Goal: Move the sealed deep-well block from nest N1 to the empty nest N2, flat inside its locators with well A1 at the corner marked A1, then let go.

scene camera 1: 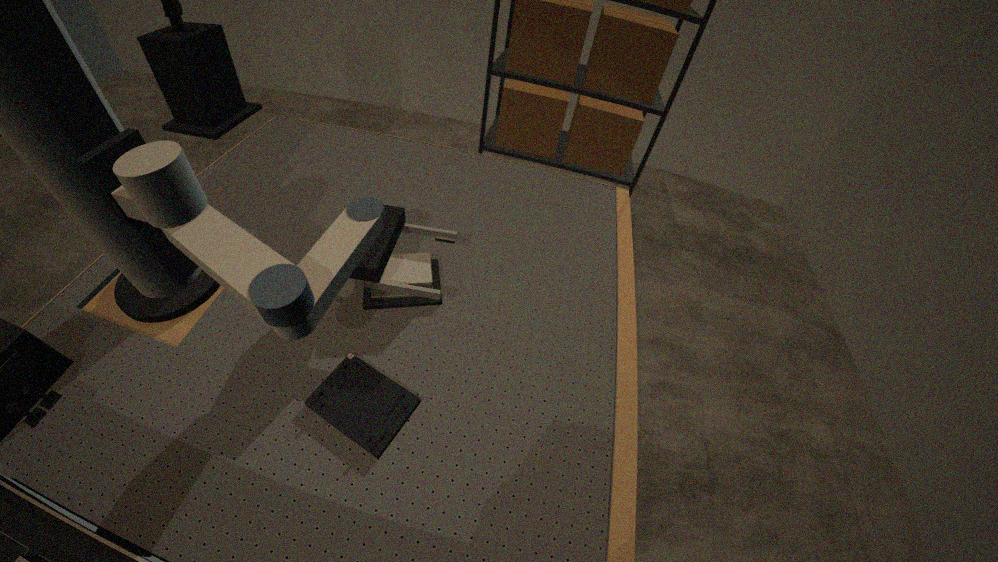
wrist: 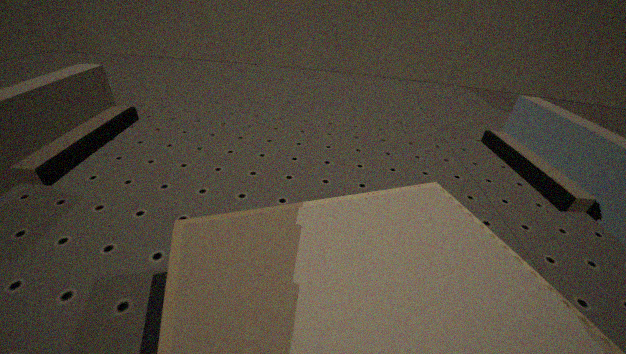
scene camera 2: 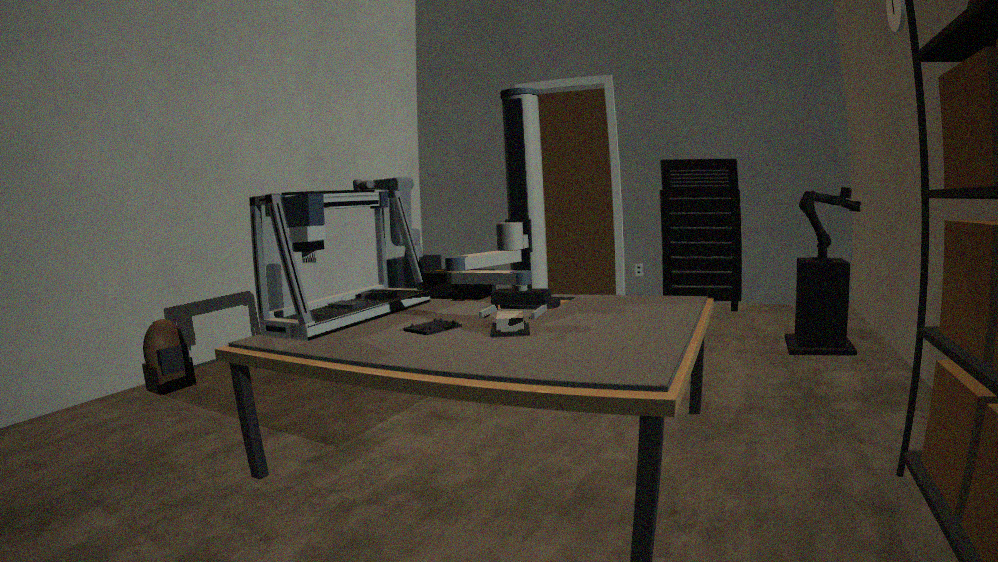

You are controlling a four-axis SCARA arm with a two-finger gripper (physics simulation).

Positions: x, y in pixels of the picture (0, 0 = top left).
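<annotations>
The robot's gripper is visible in scene camera 1 (449, 263), and both scene camera 2 and the wrist view show it too. On the gripper, (scene camera 2: 486, 312) and (wrist: 596, 176) are the same spot.
</annotations>
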